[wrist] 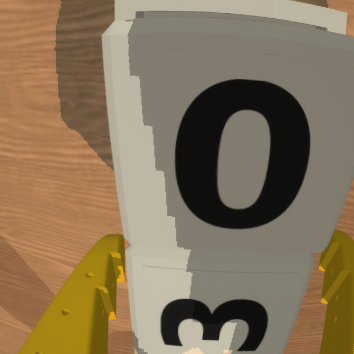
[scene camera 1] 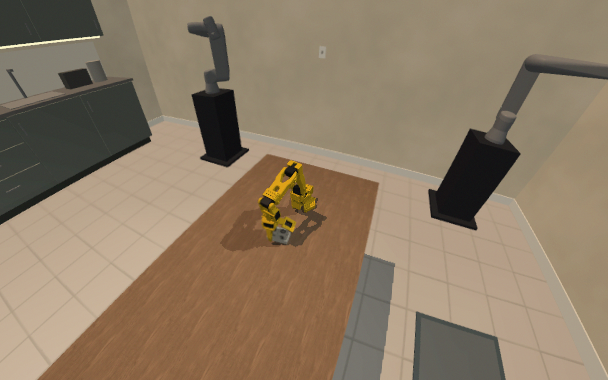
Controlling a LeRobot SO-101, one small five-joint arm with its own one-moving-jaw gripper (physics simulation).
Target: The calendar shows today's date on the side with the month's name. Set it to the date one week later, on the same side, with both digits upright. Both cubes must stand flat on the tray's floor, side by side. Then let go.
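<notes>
The grey-white calendar [scene camera 1: 282,235] stands on the table at the gripper. In the wrist view a large pale face with a black 0 [wrist: 290,155] fills the upper middle, with the digit tilted slightly. Below it, past a seam, a smaller face with a black 3 [wrist: 214,317] shows, turned sideways and cut by the frame. I cannot tell if both faces belong to one cube. A pale edge of the calendar shows behind the 0 face. My gripper [scene camera 1: 279,232] [wrist: 228,236] is open, with one jaw on each side of the faces near the seam, not plainly pressing. The month's name does not show.
The brown wooden table [scene camera 1: 225,310] lies under the arm and calendar. The arm's yellow base [scene camera 1: 304,199] stands behind the gripper. Two black pedestals [scene camera 1: 218,125] [scene camera 1: 475,175] with grey arms stand on the floor beyond the table.
</notes>
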